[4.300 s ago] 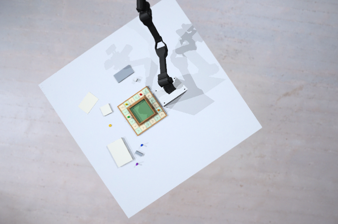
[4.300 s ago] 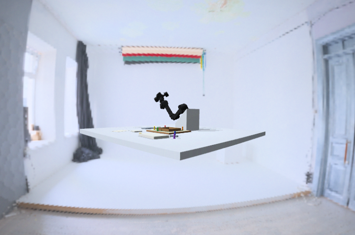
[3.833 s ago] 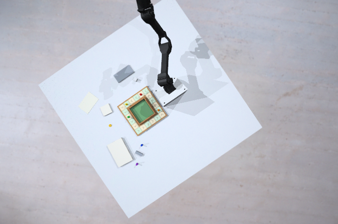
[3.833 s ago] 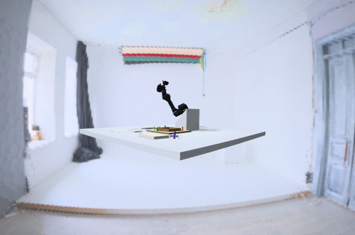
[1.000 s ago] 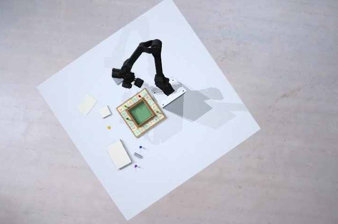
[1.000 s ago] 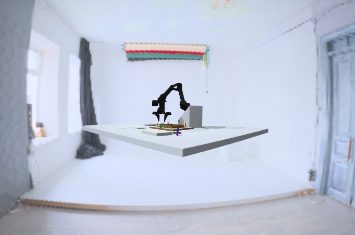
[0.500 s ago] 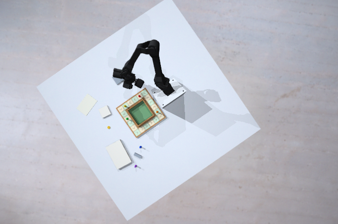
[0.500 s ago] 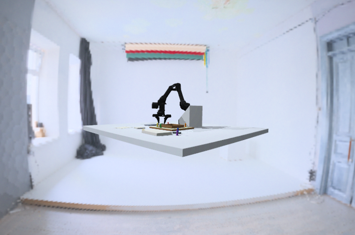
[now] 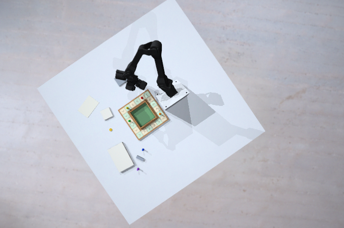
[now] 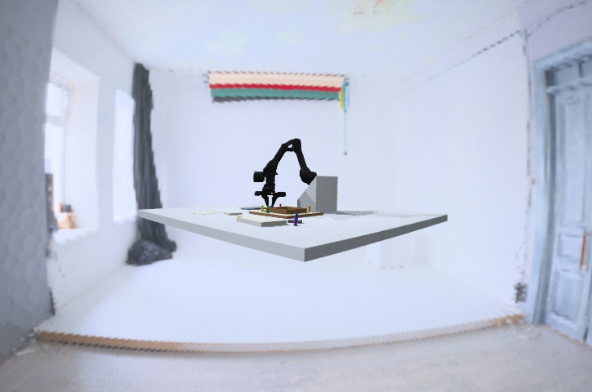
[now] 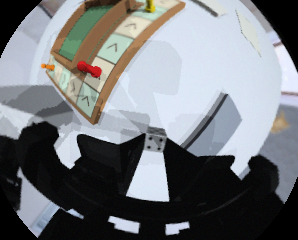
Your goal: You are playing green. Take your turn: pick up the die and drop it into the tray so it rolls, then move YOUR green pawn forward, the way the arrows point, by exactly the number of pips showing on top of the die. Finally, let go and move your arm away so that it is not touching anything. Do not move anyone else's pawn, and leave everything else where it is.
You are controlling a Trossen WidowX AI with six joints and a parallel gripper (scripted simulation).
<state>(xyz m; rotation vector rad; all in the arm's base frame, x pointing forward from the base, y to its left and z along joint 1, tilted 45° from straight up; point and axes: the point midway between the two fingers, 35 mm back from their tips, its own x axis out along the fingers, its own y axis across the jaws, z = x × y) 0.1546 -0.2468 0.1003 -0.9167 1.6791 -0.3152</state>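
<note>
Now: gripper tip 220 mm short of the green pawn, 200 mm to the right of it and 20 mm below it. From my gripper tip the other things lie so: red pawn (120 mm to the left, 40 mm ahead, 20 mm above); then white die (right at my gripper tip); then yellow pawn (170 mm ahead, 120 mm to the left, 20 mm above).
</note>
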